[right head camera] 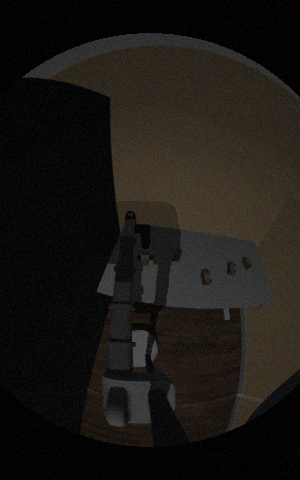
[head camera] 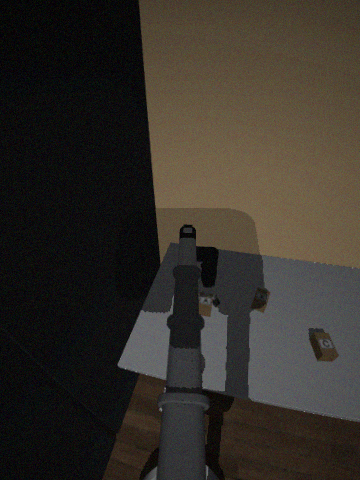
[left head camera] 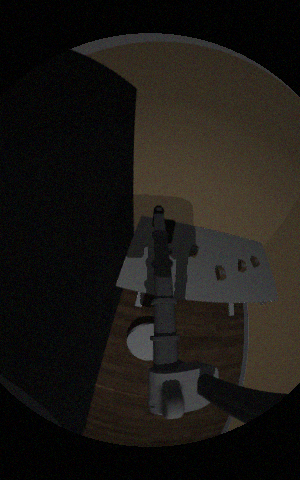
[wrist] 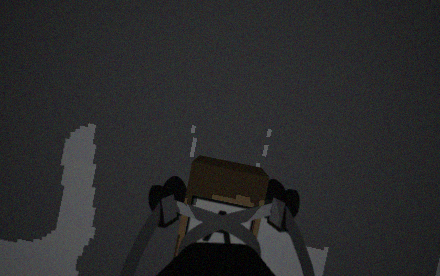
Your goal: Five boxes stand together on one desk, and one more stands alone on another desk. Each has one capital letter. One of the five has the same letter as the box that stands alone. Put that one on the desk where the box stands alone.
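Places are measured from the robot's base along level axes (x ahead, y left, z up), in metres.
Where they show: gripper, between the fingertips: (right head camera: pixel 144 258) (wrist: pixel 223 194); robot's base, origin of its link: (right head camera: pixel 137 346) (left head camera: pixel 146 340).
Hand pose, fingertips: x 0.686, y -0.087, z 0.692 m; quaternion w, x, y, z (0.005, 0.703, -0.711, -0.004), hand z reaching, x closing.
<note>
Things, the pixels of their top centre, and the offset from my fingertips. Level surfaces: height alone.
- box with the letter A, centre of its top: (wrist: pixel 219 226) (head camera: pixel 205 300) (right head camera: pixel 144 256) 0.013 m back, 0.002 m left, 0.051 m up
- grey desk, height of its surface: 0.000 m up
- box with the letter C, centre of its top: (head camera: pixel 325 343) (right head camera: pixel 207 276) (left head camera: pixel 221 271) 0.204 m back, 0.450 m right, 0.051 m up
- shaded box, centre of its top: (head camera: pixel 261 296) (right head camera: pixel 177 253) (left head camera: pixel 194 248) 0.017 m ahead, 0.256 m right, 0.051 m up
- wooden floor, height of its surface: 0.720 m down
The box with the letter A (head camera: pixel 205 311) (right head camera: pixel 145 261) (wrist: pixel 227 181) is on the grey desk (head camera: pixel 285 380) (left head camera: pixel 205 292) (right head camera: pixel 190 298), partly behind the arm in the head view. My gripper (wrist: pixel 223 194) is shut on it, with a fingertip at each side; the gripper's linkage covers part of the letter. A box with the letter C (head camera: pixel 325 345) (left head camera: pixel 220 272) (right head camera: pixel 206 277) is farther right. Between them is a shaded box (head camera: pixel 260 300) (left head camera: pixel 194 250) (right head camera: pixel 177 255) whose letter I cannot read. Two more boxes (left head camera: pixel 242 265) (right head camera: pixel 231 268) are at the right. The lone box does not show.
A large dark surface (head camera: pixel 75 175) (left head camera: pixel 65 200) (right head camera: pixel 55 200) stands left of the desk. A tan wall (head camera: pixel 250 125) rises behind it. A white round object (left head camera: pixel 141 342) (right head camera: pixel 143 349) is low by the wooden floor (left head camera: pixel 210 340) (right head camera: pixel 200 350), near the arm.
</note>
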